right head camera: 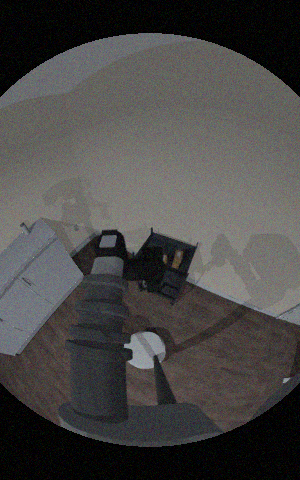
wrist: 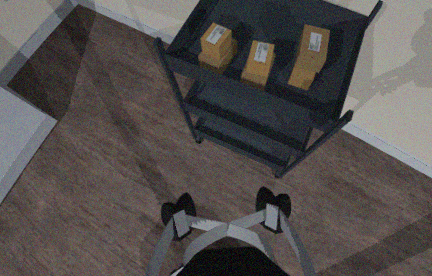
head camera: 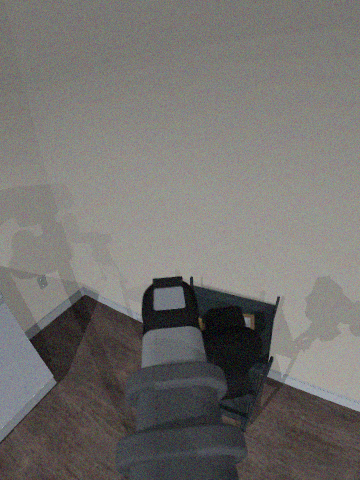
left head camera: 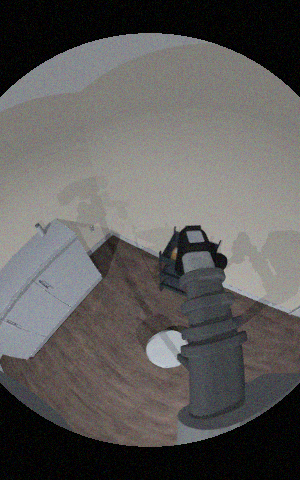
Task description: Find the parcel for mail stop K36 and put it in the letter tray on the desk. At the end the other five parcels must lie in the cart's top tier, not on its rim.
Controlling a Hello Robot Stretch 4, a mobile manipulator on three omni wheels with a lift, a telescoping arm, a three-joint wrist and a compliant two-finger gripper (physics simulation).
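Frame: origin at the robot's base, x ahead, y left, z up, level; centimetres.
Seen in the pictures: gripper, between the fingertips: (wrist: 225, 205); robot's base, origin of its link: (right head camera: 144, 348) (left head camera: 166, 347).
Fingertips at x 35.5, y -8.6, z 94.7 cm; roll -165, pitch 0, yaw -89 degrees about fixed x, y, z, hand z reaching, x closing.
Offsets run from my fingertips to a thing's top centre.
The dark cart (wrist: 182, 95) (head camera: 272, 332) (right head camera: 175, 241) stands by the wall. In the wrist view its top tier holds cardboard parcels with white labels: a left parcel @(dx +39.0, dy -0.4, dz -21.2 cm) (wrist: 216, 39) on top of another, a middle parcel @(dx +33.1, dy -10.1, dz -21.2 cm) (wrist: 262, 54) with cardboard beneath it, and a right parcel @(dx +35.1, dy -22.7, dz -21.0 cm) (wrist: 314, 45) above another @(dx +35.0, dy -22.8, dz -26.0 cm) (wrist: 301, 76). The label writing is too blurred to read. My gripper (wrist: 225, 205) is open with nothing between its fingers. In the wrist view it appears below the cart's near side, over the floor. In the head view the arm and wrist hide much of the cart. The letter tray does not show.
A pale cabinet-like unit (left head camera: 52, 295) (right head camera: 37, 295) with handles stands at the left; its edge also shows in the wrist view (wrist: 25, 130). The wall (head camera: 200, 150) runs behind the cart. A white round disc (left head camera: 162, 350) (right head camera: 149, 345) shows low beside the arm.
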